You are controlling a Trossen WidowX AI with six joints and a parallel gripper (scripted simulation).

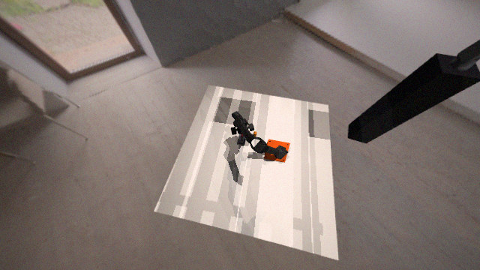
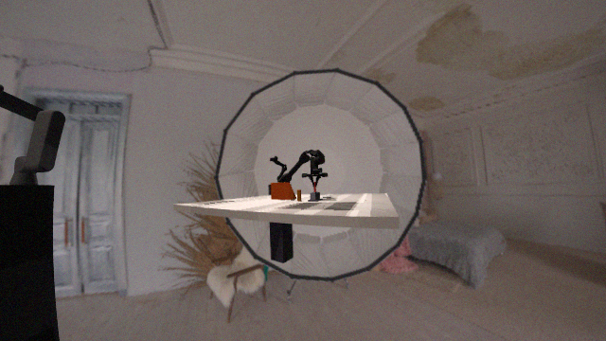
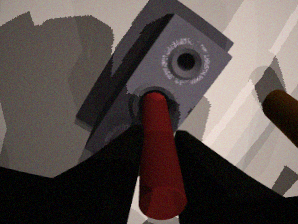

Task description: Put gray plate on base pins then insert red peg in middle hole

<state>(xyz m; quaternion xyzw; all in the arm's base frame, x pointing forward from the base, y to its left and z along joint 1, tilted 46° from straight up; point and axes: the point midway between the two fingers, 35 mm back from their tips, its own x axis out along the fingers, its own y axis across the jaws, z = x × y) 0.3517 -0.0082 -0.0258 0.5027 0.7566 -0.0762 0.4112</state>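
Right now the red peg is right at my gripper tip. The rest, counted from my gripper tip: gray plate: 50 mm below; orange post: 100 mm behind, 60 mm to the right, 60 mm below.
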